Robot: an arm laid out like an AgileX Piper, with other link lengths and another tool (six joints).
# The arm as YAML. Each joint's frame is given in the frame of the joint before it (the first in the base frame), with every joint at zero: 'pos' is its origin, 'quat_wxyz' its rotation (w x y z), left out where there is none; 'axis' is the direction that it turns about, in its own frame. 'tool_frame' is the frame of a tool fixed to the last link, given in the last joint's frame.
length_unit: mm
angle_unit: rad
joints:
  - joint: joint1
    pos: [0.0, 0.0, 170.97]
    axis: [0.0, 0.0, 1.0]
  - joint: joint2
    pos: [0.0, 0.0, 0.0]
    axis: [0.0, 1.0, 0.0]
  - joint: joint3
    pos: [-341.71, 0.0, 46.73]
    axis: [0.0, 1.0, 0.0]
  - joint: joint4
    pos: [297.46, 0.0, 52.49]
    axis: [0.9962, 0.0, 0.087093]
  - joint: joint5
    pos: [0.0, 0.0, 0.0]
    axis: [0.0, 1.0, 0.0]
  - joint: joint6
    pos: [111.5, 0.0, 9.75]
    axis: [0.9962, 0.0, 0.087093]
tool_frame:
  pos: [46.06, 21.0, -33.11]
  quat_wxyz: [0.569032, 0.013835, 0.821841, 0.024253]
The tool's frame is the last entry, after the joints.
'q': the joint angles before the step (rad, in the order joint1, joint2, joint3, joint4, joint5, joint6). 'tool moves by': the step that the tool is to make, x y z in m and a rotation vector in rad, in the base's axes. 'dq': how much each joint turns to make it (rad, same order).
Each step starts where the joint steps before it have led.
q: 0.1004, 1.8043, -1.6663, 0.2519, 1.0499, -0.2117
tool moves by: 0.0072, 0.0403, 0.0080, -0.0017, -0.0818, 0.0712
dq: 0.0885, 0.0155, -0.0398, -0.0150, -0.0590, 0.0042
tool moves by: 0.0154, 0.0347, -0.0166, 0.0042, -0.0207, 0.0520
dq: 0.0634, 0.0688, -0.0425, 0.0001, -0.0488, -0.0001
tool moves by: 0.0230, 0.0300, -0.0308, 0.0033, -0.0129, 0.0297
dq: 0.0452, 0.0980, -0.0478, 0.0008, -0.0655, 0.0001
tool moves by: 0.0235, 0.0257, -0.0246, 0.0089, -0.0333, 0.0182
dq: 0.0331, 0.0928, -0.0649, 0.0000, -0.0641, -0.0001
